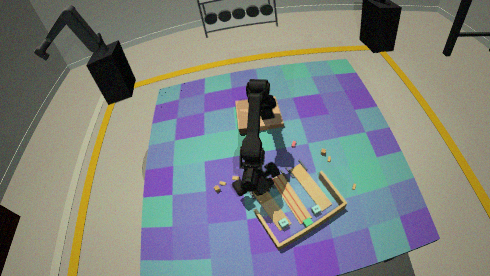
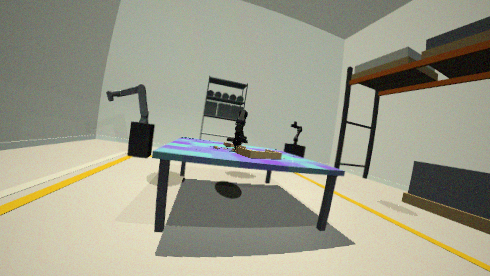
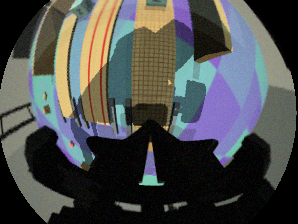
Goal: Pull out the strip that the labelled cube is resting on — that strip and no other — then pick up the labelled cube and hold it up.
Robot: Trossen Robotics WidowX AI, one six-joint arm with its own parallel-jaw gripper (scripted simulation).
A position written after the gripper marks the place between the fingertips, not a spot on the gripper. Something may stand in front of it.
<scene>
In view: the gripper [image 3: 150,122] and a gridded strip [image 3: 154,51].
</scene>
